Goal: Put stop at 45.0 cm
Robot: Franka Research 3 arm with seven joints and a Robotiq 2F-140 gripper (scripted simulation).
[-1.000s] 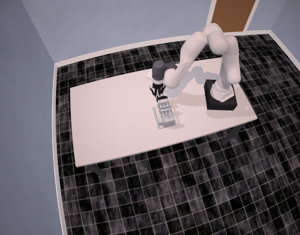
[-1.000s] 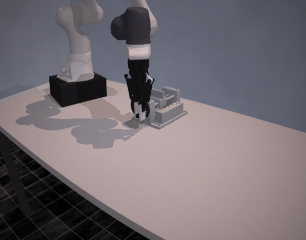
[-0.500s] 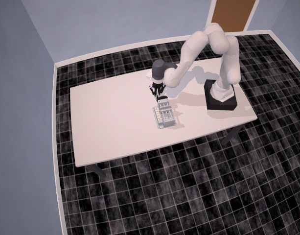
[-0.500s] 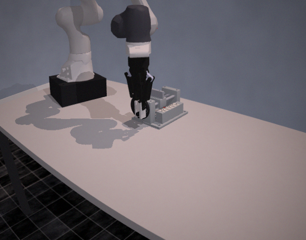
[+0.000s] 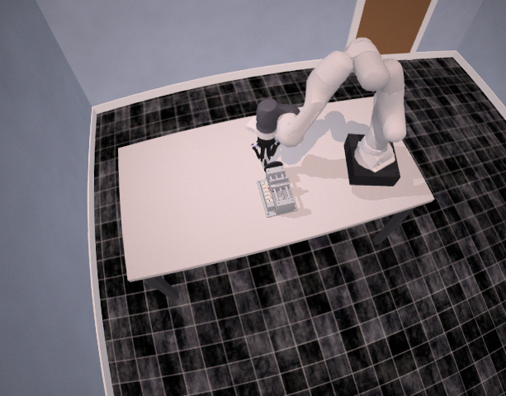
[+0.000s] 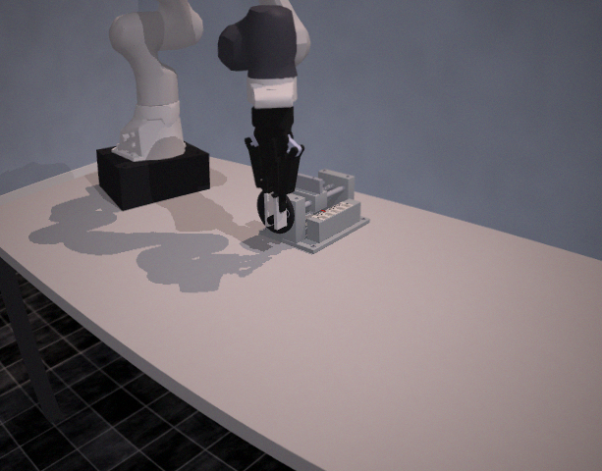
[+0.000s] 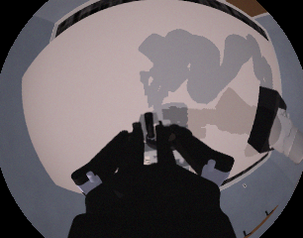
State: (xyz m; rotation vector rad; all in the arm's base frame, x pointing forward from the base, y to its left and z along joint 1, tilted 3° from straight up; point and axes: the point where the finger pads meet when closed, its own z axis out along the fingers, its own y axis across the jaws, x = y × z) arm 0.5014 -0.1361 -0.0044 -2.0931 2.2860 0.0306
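My gripper is now 10 mm past the grey stop fixture, 130 mm to the right of it and 10 mm above it. Round my hand: black handwheel 10 mm behind, 20 mm to the left, 20 mm below.
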